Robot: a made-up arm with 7 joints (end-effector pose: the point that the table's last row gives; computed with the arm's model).
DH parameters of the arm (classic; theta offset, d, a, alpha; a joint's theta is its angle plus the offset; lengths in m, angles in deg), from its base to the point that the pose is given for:
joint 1: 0 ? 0 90
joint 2: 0 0.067 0 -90
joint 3: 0 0.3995 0.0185 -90
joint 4: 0 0.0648 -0.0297 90
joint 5: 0 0.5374 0 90
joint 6: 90 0.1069 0.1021 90
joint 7: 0 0.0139 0 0
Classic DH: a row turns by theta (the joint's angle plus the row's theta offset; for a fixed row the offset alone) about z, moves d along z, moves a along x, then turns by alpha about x.
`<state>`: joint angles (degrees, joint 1 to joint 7).
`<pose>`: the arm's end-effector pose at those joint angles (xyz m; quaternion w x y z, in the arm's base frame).
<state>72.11 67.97 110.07 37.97 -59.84 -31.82 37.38</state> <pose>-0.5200 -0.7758 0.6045 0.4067 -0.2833 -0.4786 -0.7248</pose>
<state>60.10 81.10 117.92 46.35 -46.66 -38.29 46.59</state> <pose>-0.7239 -0.5899 0.3096 0.2261 -0.2958 -0.4571 -0.8078</pose>
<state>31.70 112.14 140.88 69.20 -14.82 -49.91 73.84</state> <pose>-0.5107 0.0929 -0.2868 0.2670 0.2878 0.1751 0.9029</pose>
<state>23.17 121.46 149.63 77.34 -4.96 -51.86 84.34</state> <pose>-0.2490 0.1994 -0.3581 0.3932 0.2292 0.0395 0.8896</pose>
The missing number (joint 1, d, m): 0.3162
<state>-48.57 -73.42 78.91 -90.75 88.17 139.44 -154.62</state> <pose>-0.1012 -0.6604 0.5184 0.2973 0.0603 -0.8934 0.3313</pose>
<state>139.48 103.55 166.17 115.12 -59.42 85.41 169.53</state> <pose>0.1397 -0.0954 -0.3459 0.3231 0.2314 -0.8958 -0.1991</pose>
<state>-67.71 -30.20 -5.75 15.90 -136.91 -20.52 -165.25</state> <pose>0.2546 -0.5256 1.1821 0.3088 -0.5922 0.0964 0.7380</pose>
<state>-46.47 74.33 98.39 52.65 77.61 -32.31 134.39</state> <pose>-0.1574 0.8535 0.3254 0.2535 0.8716 -0.4178 0.0378</pose>
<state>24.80 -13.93 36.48 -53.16 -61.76 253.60 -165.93</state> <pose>0.0302 -0.3993 1.0030 0.0627 -0.1016 -0.9324 -0.3410</pose>
